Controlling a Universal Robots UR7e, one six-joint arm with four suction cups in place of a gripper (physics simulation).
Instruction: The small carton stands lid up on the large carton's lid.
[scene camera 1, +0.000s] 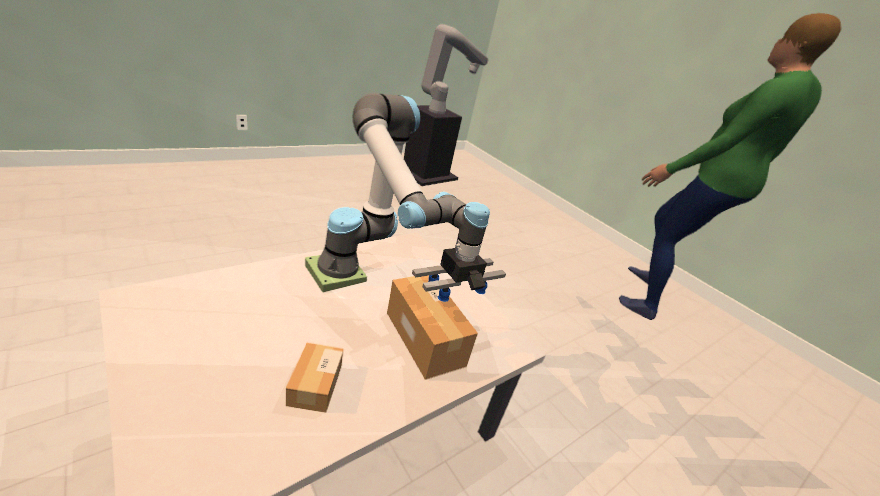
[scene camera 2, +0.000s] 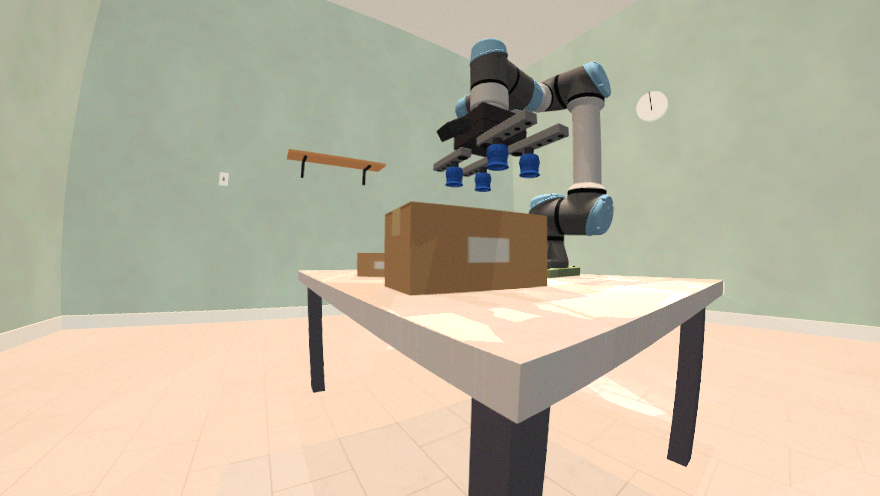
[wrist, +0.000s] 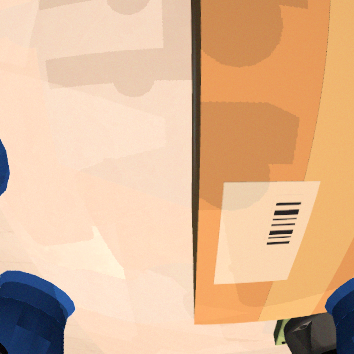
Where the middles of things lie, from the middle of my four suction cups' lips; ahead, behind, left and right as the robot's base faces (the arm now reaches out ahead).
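Labels:
Large carton (scene camera 2: 430, 249): 20 mm behind my suction cup, 70 mm to the right of it, 140 mm below it. Small carton (scene camera 1: 312, 383): 460 mm to the right of my suction cup, 30 mm behind it, 180 mm below it.

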